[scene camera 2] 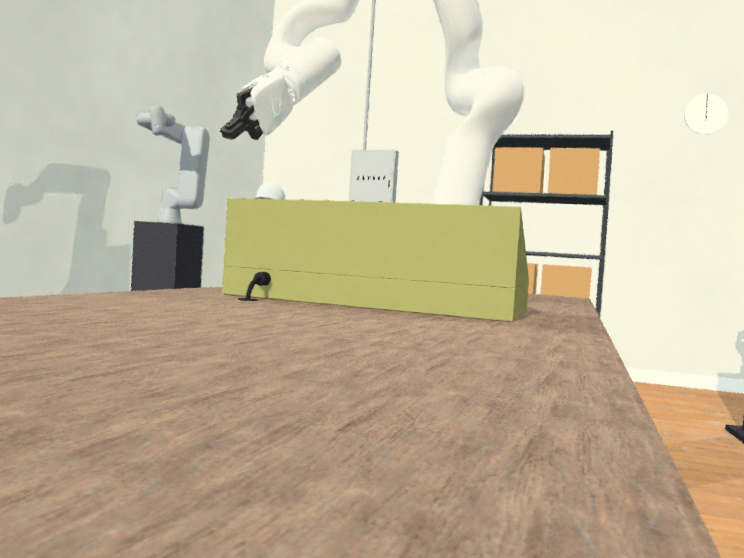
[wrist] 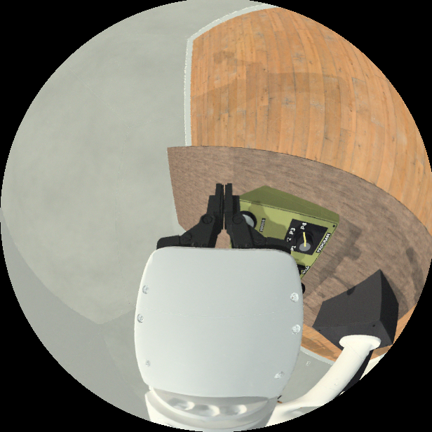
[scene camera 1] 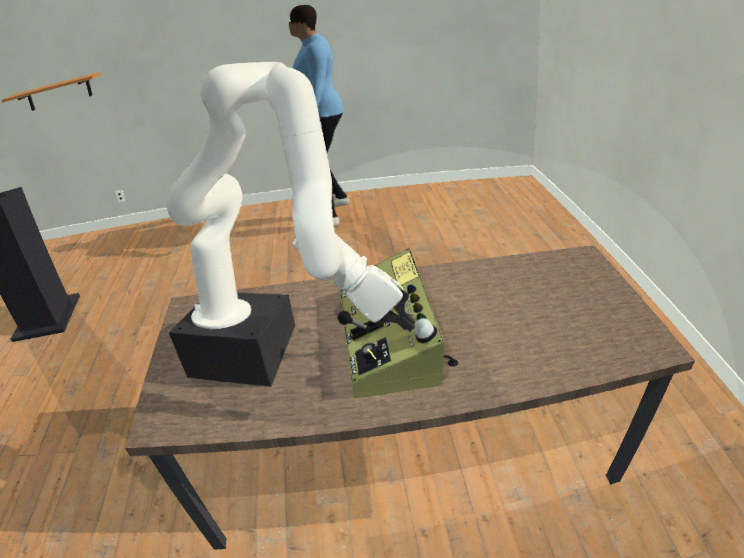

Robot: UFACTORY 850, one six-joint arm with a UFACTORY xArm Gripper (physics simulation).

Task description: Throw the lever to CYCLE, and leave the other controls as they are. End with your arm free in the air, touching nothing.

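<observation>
The green control box [scene camera 1: 396, 371] [scene camera 2: 372, 252] [wrist: 280, 200] stands on the table. Its black-knobbed lever [scene camera 1: 344, 317] leans toward the robot's base, at that end of its slot; part of the knob shows beside the gripper body in the wrist view [wrist: 303, 288]. The slot labels are too small or hidden to read surely. My gripper [scene camera 1: 412, 326] [scene camera 2: 223, 133] [wrist: 224, 193] is shut and empty. It hangs above the box near the white dome [scene camera 1: 424, 328] [scene camera 2: 270, 191] [wrist: 247, 219], apart from the lever. The PROGRAM knob's [scene camera 1: 368, 353] [wrist: 304, 242] pointer is toward P4.
Colored lamps [scene camera 1: 414, 297] line the box's far side, near a yellow label [scene camera 1: 404, 268]. My white arm arches over the box from its black base block [scene camera 1: 222, 354] [wrist: 350, 310]. A black cable [scene camera 1: 450, 360] [scene camera 2: 258, 280] comes from the box's back. A person [scene camera 1: 321, 72] stands beyond the table.
</observation>
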